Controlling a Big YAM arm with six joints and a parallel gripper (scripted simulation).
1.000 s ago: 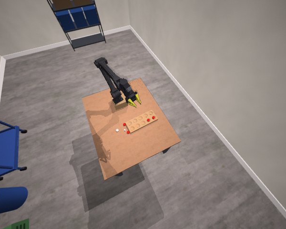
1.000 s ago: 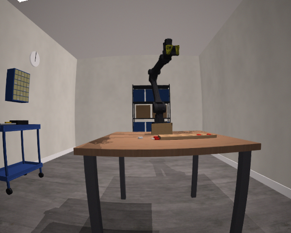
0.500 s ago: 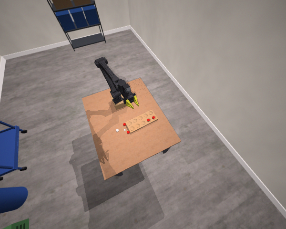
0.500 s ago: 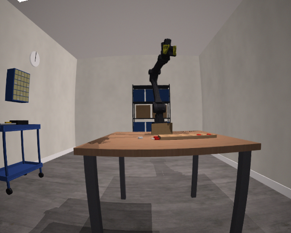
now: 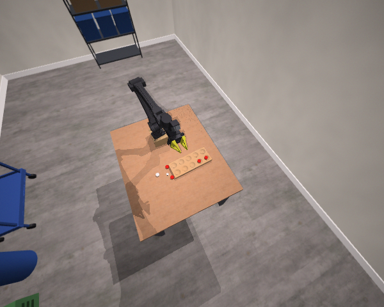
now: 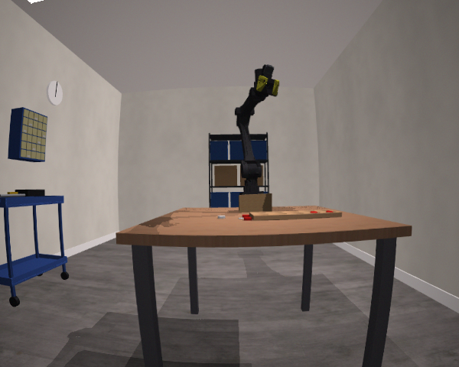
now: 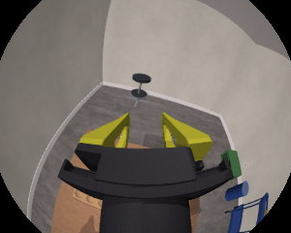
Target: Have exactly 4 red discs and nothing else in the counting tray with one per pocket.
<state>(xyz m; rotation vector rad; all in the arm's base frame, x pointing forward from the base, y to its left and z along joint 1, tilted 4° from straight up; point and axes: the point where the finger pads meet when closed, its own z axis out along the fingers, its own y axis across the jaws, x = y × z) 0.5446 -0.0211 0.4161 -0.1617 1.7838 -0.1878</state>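
The white piece is 54 cm below my hand, 15 cm behind it and 10 cm to the right of it. Also, from my hand: white disc: 53 cm below, 20 cm behind, 18 cm to the right; then wooden counting tray: 53 cm below, 13 cm to the left, 13 cm behind.
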